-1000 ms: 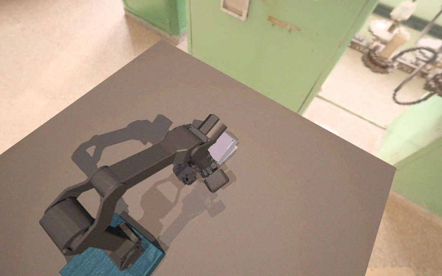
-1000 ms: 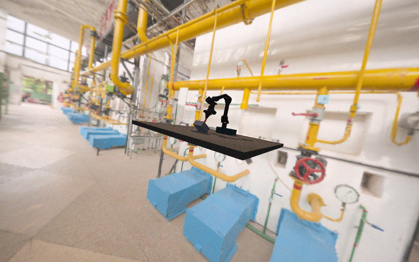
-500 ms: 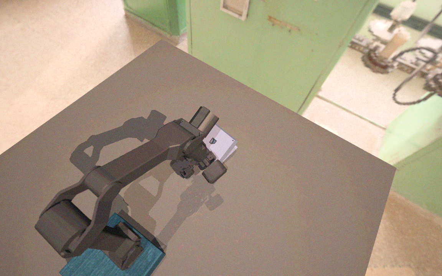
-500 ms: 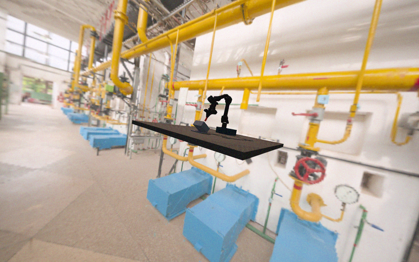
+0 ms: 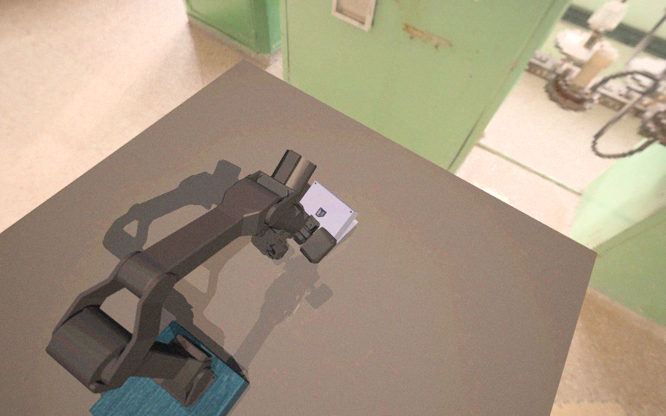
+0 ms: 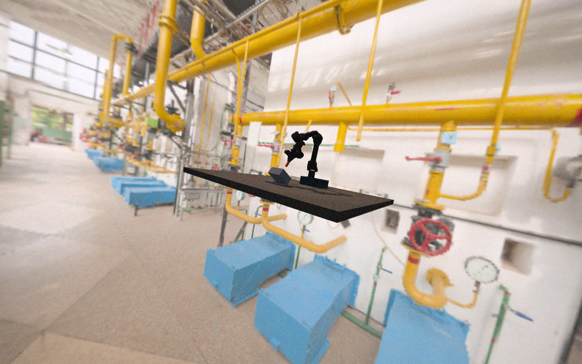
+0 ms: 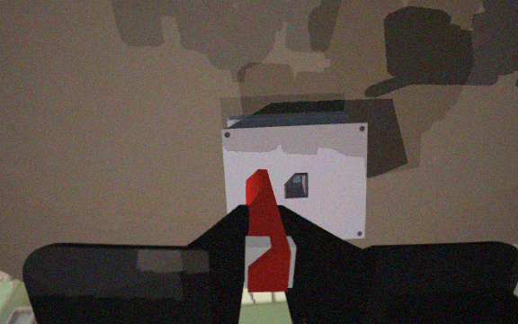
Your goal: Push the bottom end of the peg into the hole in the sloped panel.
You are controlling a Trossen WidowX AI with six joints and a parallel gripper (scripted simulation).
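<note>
My gripper tip is 100 mm short of the sloped panel, 20 mm to the right of it and 110 mm above it. Round my gripper tip: red square peg 10 mm behind, 10 mm above.
</note>
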